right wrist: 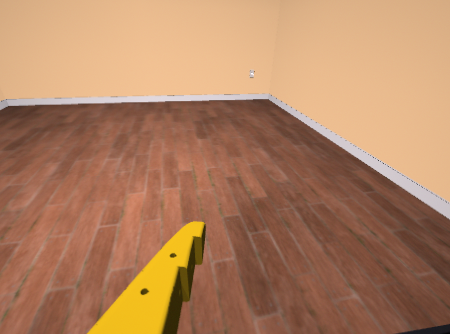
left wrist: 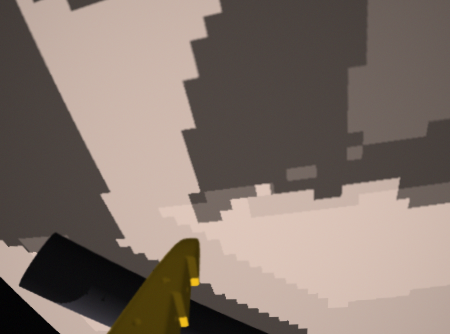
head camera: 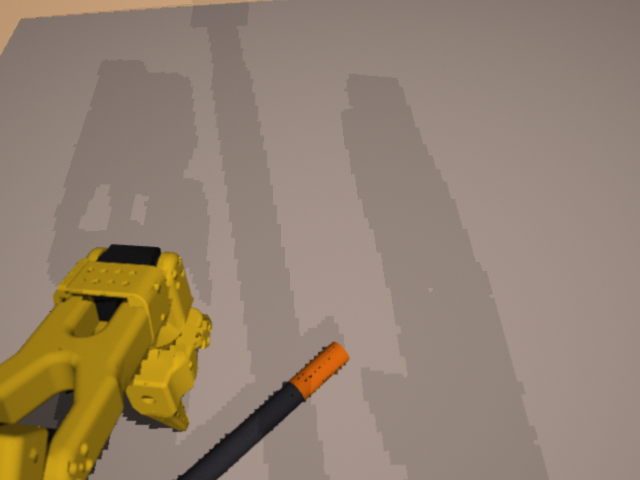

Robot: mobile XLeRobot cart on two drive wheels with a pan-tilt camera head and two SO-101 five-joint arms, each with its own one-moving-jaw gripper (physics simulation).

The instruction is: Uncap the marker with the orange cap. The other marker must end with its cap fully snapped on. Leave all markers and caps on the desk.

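Places are measured from the left arm's base along level axes (x left, y back, z up), in centimetres.
Where they show: left hand, its tool point: [left wrist: 198,255] [head camera: 183,422]; right hand, its tool point: [right wrist: 204,237].
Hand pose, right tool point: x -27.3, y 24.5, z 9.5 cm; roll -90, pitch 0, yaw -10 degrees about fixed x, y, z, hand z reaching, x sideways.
Note:
After its pixels a point has its place.
The marker with the orange cap has a dark body [head camera: 248,434] @(x -7.3, y -23.6, z -3.7 cm) [left wrist: 85,280] @(x -3.1, y -20.9, z -4.1 cm) and lies diagonally on the desk. Its orange cap [head camera: 321,369] @(x -12.5, y -29.0, z -3.6 cm) is on the upper-right end in the head view; the cap does not show in the left wrist view. My left gripper [head camera: 183,421] [left wrist: 195,245] is open and empty, left of the marker body in the head view. In the left wrist view its notched jaw crosses in front of the dark body; whether they touch I cannot tell. My right gripper [right wrist: 200,227] is open and empty, over the floor. The other marker does not show.
The grey desk top [head camera: 558,206] @(x -35.4, y -48.3, z -5.5 cm) [left wrist: 320,250] @(x -3.6, y -28.1, z -5.5 cm) carries broad arm shadows. Its far edge runs along the top of the head view. The right wrist view shows a wooden floor [right wrist: 300,225] @(x 31.2, y 106.7, z -77.5 cm), beige walls [right wrist: 140,45] @(x -91.3, y 377.8, z -1.9 cm) and a white wall socket [right wrist: 252,74] @(x 70.5, y 390.7, z -38.6 cm).

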